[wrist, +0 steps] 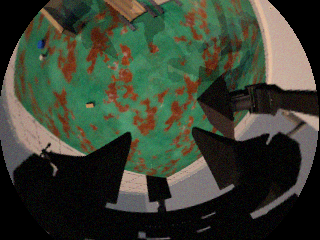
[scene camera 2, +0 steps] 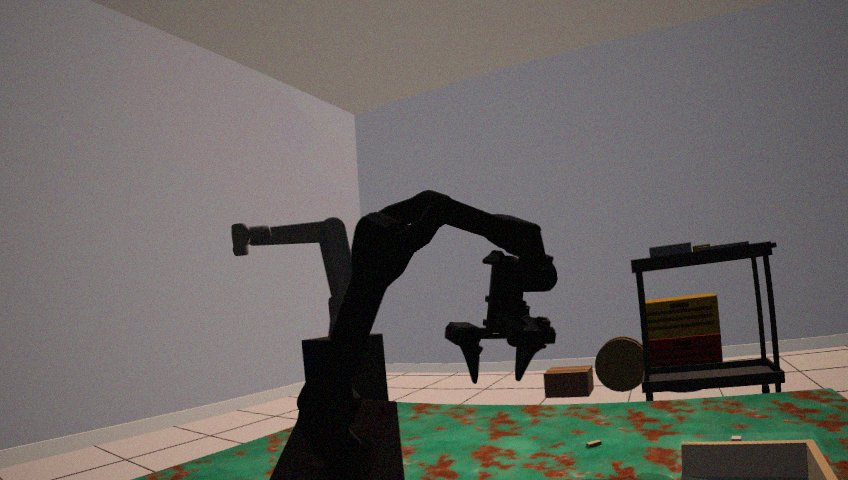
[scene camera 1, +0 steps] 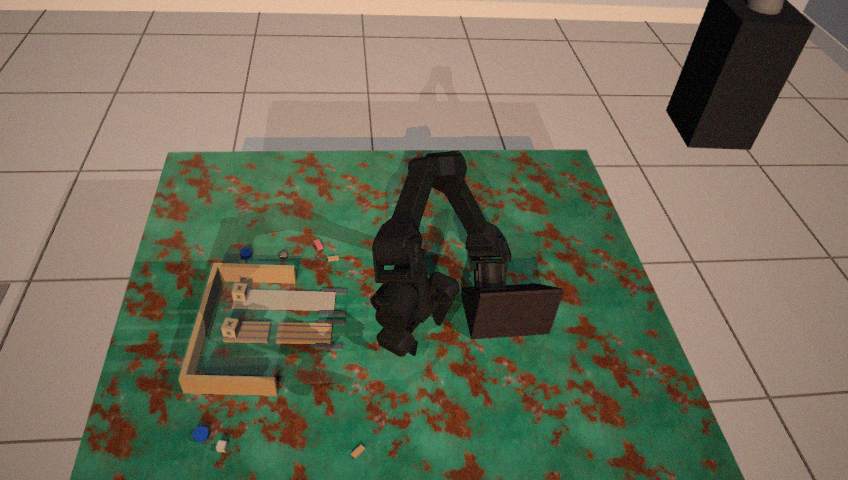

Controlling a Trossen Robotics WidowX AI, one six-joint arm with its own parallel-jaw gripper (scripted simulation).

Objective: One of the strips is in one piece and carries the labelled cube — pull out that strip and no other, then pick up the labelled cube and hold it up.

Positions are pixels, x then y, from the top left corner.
my gripper: wrist; scene camera 2; scene camera 1 425, 339
same spot on my gripper: [scene camera 2: 524, 354] = [wrist: 108, 162]
